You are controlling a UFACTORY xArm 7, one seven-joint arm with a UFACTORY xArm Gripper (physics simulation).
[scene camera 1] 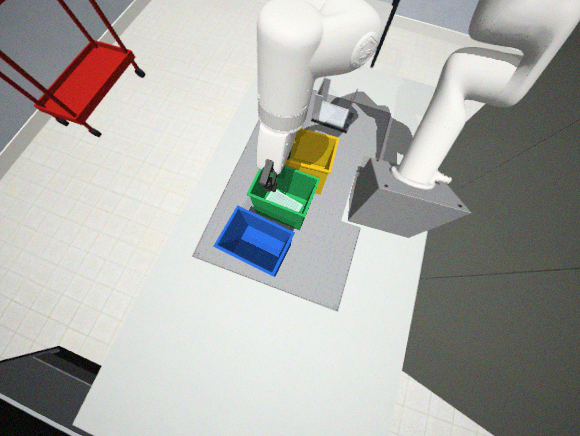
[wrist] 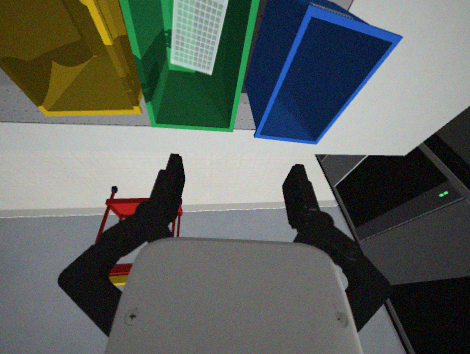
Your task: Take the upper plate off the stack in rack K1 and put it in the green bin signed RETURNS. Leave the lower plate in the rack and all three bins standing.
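Pixels of known places: gripper, fingertip midpoint: (scene camera 1: pixel 276 172) (wrist: pixel 236 170); arm's base at its link origin: (scene camera 1: pixel 411 178).
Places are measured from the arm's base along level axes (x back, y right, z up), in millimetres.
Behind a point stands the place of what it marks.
Note:
A white gridded plate (scene camera 1: pixel 284 200) {x -354, y -112, z -183 mm} (wrist: pixel 197 37) {x -365, y -133, z -192 mm} lies inside the green bin (scene camera 1: pixel 275 215) {x -360, y -192, z -131 mm} (wrist: pixel 245 65) {x -338, y -198, z -18 mm}, which stands upright. The yellow bin (scene camera 1: pixel 326 150) {x -261, y 74, z -88 mm} (wrist: pixel 90 112) {x -408, y 15, z -19 mm} and the blue bin (scene camera 1: pixel 262 242) {x -381, y -281, z -196 mm} (wrist: pixel 320 80) {x -394, y -362, z -108 mm} stand upright on either side of it. My gripper (scene camera 1: pixel 271 189) (wrist: pixel 236 170) {x -354, y -173, z 131 mm} is open and empty; in the scene view it shows over the green bin's left part, and its height is hard to tell. Behind the yellow bin, a pale plate (scene camera 1: pixel 334 115) {x -272, y 303, z -166 mm} sits in the rack (scene camera 1: pixel 315 106) {x -352, y 272, z -115 mm}, partly hidden by the arm.
The bins stand on a grey perforated mat (scene camera 1: pixel 320 270) {x -161, y -312, z -198 mm} on the white table (scene camera 1: pixel 240 350) {x -334, y -624, z -211 mm}. A grey box-shaped mount (scene camera 1: pixel 405 210) {x -2, y -105, z -1 mm} with a white arm part stands right of the mat. A red cart (scene camera 1: pixel 90 82) (wrist: pixel 125 205) stands on the floor at the left. A dark cabinet (scene camera 1: pixel 50 380) (wrist: pixel 415 250) stands beyond the table.

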